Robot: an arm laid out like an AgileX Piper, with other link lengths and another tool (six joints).
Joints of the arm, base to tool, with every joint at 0 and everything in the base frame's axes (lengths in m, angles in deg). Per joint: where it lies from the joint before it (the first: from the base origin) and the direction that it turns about. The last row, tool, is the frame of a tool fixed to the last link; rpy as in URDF.
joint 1: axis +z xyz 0 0 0.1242
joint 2: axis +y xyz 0 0 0
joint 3: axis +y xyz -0.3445 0 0.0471
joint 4: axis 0.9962 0 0.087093 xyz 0.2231 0 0.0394
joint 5: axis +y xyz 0 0 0
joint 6: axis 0.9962 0 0.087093 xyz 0.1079 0 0.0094
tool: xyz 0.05 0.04 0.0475 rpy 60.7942 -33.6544 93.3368
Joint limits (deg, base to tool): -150..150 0..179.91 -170..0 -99.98..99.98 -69.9..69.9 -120..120
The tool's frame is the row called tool.
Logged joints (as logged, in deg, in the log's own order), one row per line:
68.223, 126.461, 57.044, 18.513, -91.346, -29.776
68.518, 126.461, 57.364, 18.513, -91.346, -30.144
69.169, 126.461, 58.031, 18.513, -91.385, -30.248
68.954, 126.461, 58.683, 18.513, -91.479, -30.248
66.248, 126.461, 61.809, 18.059, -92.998, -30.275
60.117, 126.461, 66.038, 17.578, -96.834, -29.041
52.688, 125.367, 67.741, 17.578, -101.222, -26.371
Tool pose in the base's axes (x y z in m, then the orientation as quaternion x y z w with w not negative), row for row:
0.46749, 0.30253, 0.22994, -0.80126, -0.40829, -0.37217, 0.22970
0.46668, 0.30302, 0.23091, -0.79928, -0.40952, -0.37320, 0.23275
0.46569, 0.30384, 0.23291, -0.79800, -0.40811, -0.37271, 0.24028
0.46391, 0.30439, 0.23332, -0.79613, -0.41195, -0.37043, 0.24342
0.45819, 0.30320, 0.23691, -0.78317, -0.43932, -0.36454, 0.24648
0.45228, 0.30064, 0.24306, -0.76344, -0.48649, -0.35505, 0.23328
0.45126, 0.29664, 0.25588, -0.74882, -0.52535, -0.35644, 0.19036
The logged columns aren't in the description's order. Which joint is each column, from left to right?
Columns, left to right: joint 4, joint 2, joint 5, joint 1, joint 3, joint 6.
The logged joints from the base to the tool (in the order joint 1, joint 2, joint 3, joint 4, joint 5, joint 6), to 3 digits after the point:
18.513, 126.461, -91.346, 68.223, 57.044, -29.776
18.513, 126.461, -91.346, 68.518, 57.364, -30.144
18.513, 126.461, -91.385, 69.169, 58.031, -30.248
18.513, 126.461, -91.479, 68.954, 58.683, -30.248
18.059, 126.461, -92.998, 66.248, 61.809, -30.275
17.578, 126.461, -96.834, 60.117, 66.038, -29.041
17.578, 125.367, -101.222, 52.688, 67.741, -26.371

